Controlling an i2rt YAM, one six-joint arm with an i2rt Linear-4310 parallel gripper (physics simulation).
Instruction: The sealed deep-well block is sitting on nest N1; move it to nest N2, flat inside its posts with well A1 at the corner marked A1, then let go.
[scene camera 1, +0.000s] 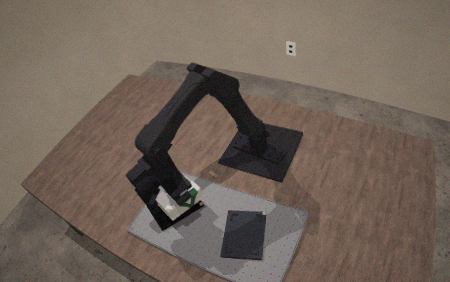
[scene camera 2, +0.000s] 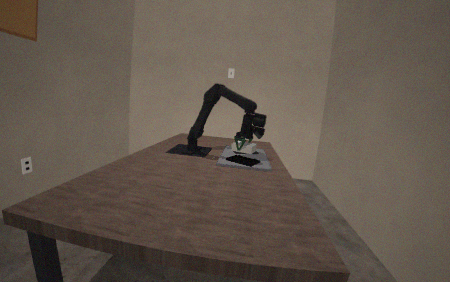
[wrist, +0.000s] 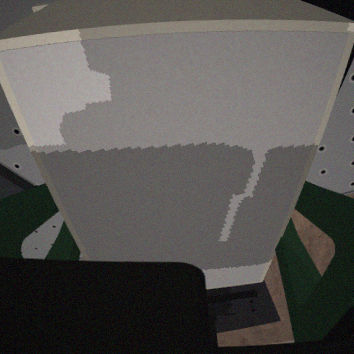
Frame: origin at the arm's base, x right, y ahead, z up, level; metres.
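Seen in the pictures: gripper, fingertip midpoint: (scene camera 1: 183, 197) (scene camera 2: 241, 149) (wrist: 177, 177); arm's base at its link origin: (scene camera 1: 259, 149) (scene camera 2: 192, 150).
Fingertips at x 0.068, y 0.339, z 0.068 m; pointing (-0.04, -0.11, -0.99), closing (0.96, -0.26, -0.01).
Note:
Pixels of each thing's top centre, then the offset from my fingertips to it. Level surfaces: height alone.
- sealed deep-well block at its top centre: (wrist: 177, 227) (scene camera 1: 177, 192) (scene camera 2: 244, 142) dx +0.004, dy +0.013, dz +0.041 m
- left black nest at its top centre: (scene camera 1: 172, 203) (scene camera 2: 243, 157) dx +0.043, dy +0.022, dz -0.039 m
- wooden table at its surface level: dz -0.074 m
The sealed deep-well block (scene camera 1: 172, 208) (scene camera 2: 247, 147) (wrist: 175, 110) is a pale box with a flat top. My gripper (scene camera 1: 178, 201) (wrist: 177, 177) is shut on it, with a green finger at either side in the wrist view. The block is low over the left black nest (scene camera 1: 161, 220), whose edges show around it in scene camera 1. Whether it touches that nest is hidden. The other nest (scene camera 1: 243, 235) (scene camera 2: 243, 160) is a dark plate with low corner posts and a small white mark at one corner. I cannot read the nest labels or see well A1.
Both nests are on a grey perforated board (scene camera 1: 290, 220) (scene camera 2: 265, 166) (wrist: 332, 160) on the wooden table (scene camera 1: 350, 175) (scene camera 2: 175, 200). The arm's black base plate (scene camera 1: 290, 162) (scene camera 2: 175, 150) (wrist: 245, 320) is behind the board. The table's front edge is near the board's left end.

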